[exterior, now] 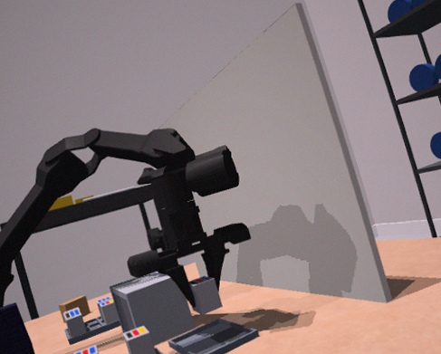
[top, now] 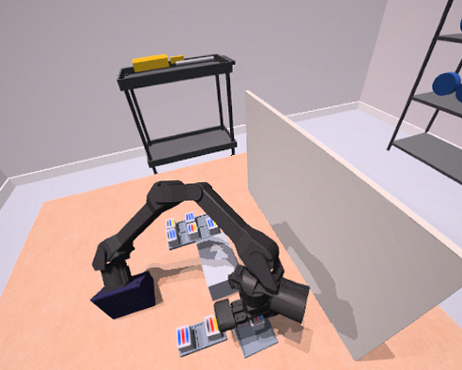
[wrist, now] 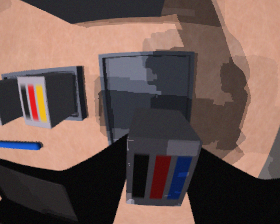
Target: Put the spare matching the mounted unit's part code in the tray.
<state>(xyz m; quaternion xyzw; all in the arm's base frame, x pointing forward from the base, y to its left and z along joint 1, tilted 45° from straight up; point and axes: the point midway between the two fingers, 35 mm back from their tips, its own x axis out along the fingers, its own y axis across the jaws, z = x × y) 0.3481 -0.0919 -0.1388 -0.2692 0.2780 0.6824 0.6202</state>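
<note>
Right now my gripper tip is 1 cm past the tray and 6 cm above it. Round my gripper tip: rack 15 cm behind, 1 cm to the left, 6 cm below; tall grey panel 19 cm ahead, 20 cm to the left, 16 cm above; mounted unit 6 cm behind, 19 cm to the left, 1 cm below.
</note>
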